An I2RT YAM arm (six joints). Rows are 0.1 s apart.
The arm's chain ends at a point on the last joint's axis. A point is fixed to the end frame.
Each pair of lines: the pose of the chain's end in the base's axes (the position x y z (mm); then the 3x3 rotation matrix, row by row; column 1 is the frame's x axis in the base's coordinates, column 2 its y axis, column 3 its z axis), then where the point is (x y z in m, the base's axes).
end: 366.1 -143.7 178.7; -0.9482 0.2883 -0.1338; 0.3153 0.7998 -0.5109; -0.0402 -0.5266 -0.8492
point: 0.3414 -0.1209 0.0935
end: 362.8 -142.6 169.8; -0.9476 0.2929 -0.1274; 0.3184 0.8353 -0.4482; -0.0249 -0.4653 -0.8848
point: 0.3388 -0.1137 0.0863
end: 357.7 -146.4 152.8; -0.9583 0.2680 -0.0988; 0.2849 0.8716 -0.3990; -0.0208 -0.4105 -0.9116
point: 0.3338 -0.1134 0.0708
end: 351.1 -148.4 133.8; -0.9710 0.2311 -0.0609; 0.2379 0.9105 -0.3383; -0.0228 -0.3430 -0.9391
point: 0.3271 -0.1110 0.0537
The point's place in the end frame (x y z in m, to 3 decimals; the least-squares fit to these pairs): 0.034 0.056 0.064
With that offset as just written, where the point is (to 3 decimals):
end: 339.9 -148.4 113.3; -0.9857 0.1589 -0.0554; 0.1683 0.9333 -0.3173; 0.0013 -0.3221 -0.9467
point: 0.312 -0.111 0.035
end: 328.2 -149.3 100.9; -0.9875 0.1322 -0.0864; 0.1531 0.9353 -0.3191; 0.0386 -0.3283 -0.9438
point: 0.296 -0.112 0.023
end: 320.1 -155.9 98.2; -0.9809 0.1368 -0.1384; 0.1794 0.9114 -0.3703; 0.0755 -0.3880 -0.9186
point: 0.286 -0.122 0.020
